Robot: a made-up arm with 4 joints.
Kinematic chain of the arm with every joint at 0, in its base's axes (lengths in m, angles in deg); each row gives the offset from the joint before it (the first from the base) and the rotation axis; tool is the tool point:
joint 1: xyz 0 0 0.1 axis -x
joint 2: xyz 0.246 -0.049 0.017 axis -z
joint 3: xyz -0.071 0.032 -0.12 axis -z
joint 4: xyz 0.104 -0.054 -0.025 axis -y
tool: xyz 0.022 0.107 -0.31
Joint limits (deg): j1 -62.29..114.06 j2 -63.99..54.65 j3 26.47..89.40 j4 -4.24..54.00
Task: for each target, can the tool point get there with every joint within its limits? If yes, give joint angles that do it. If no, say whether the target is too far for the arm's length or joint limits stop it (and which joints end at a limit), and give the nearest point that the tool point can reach.
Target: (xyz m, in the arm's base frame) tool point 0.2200 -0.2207 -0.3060
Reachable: yes | joints 5.29 40.12 62.81 13.30
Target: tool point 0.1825 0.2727 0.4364
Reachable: no: joint limits stop it (at a limit: joint 1, joint 3, joint 4) | nearest point 0.1892 -0.1122 0.5658 | short by 0.406 m
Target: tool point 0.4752 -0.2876 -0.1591
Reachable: yes | joints 25.19 -33.46 59.17 38.51
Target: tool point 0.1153 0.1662 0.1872
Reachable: no: joint limits stop it (at a limit: joint 1, joint 2, joint 3, joint 4) | nearest point 0.4455 0.3366 0.1121 | short by 0.379 m
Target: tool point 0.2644 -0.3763 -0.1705
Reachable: yes | joints 23.52 38.48 51.29 25.54
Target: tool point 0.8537 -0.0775 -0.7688
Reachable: no: too far | nearest point 0.4928 -0.0359 -0.3025 | short by 0.591 m
